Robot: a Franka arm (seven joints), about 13 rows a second.
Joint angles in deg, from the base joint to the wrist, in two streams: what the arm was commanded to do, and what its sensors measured. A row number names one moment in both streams.
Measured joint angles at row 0:
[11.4, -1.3, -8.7, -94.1, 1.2, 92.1, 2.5]
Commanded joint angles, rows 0 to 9:
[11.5, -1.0, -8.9, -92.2, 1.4, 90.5, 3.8]
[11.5, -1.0, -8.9, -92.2, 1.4, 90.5, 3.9]
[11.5, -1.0, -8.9, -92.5, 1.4, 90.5, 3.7]
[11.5, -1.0, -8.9, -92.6, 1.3, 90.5, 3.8]
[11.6, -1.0, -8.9, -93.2, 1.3, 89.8, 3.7]
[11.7, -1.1, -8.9, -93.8, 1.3, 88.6, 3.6]
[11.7, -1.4, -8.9, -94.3, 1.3, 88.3, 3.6]
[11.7, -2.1, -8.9, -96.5, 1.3, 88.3, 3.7]
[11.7, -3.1, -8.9, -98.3, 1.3, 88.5, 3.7]
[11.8, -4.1, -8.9, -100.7, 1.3, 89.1, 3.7]
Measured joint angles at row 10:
[11.4, -1.4, -8.7, -96.1, 1.2, 88.6, 2.5]
